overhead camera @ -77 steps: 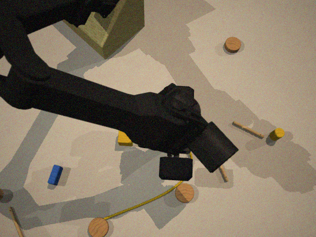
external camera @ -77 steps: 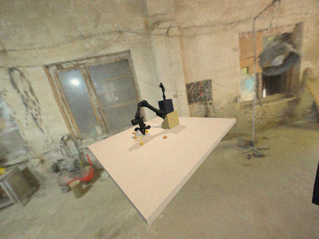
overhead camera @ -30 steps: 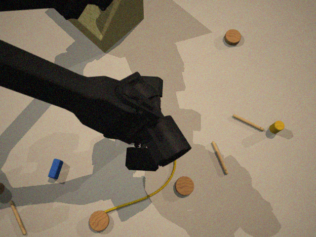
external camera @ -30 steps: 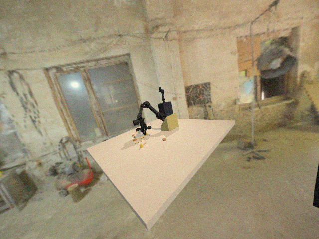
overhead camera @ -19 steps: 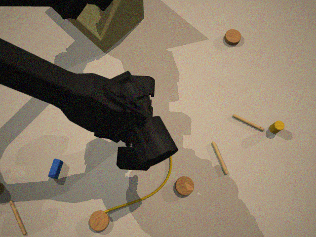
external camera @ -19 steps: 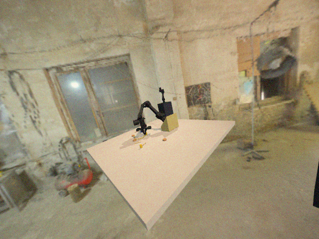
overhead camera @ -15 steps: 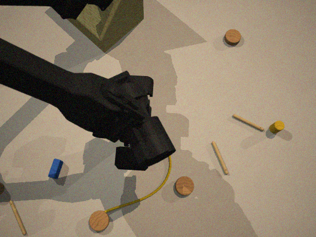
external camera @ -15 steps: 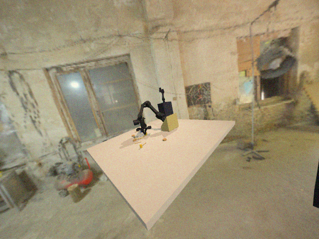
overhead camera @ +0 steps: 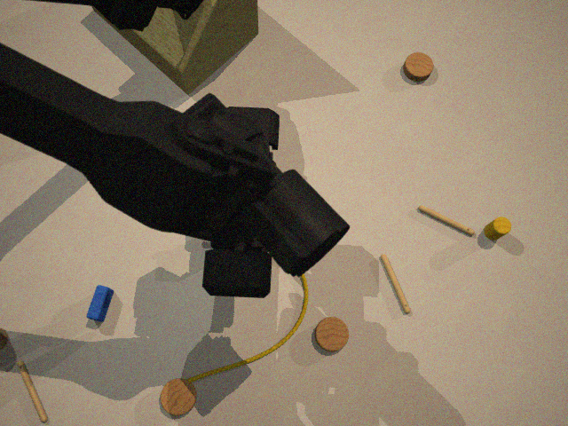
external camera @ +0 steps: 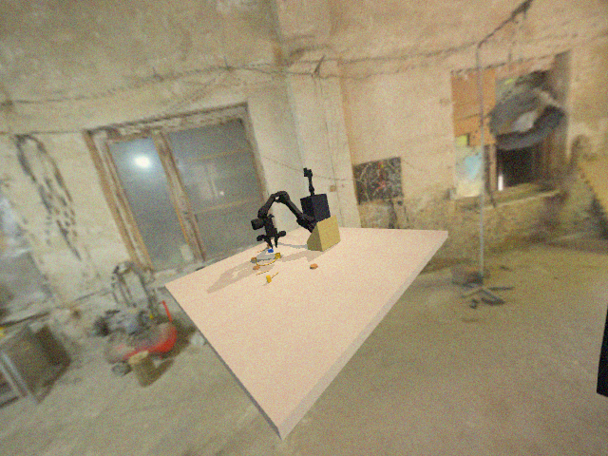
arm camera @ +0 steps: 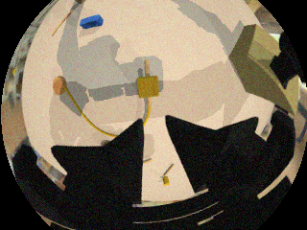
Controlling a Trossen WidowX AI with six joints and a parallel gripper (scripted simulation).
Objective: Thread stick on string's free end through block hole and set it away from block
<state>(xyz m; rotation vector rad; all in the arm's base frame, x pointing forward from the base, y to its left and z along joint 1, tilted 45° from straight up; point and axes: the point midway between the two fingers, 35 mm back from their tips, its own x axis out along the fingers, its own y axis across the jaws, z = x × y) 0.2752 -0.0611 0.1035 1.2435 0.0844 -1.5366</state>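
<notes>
Now: gripper tip 60 mm above the yellow block, 20 mm to the left of it and 20 mm past it. From my gripper tip the other things lie so: blue block 190 mm to the right, 70 mm below, 40 mm behind; then thin wooden stick 70 mm below, 10 mm to the right, 10 mm behind; then round wooden button 180 mm to the right, 100 mm ahead, 70 mm below.
</notes>
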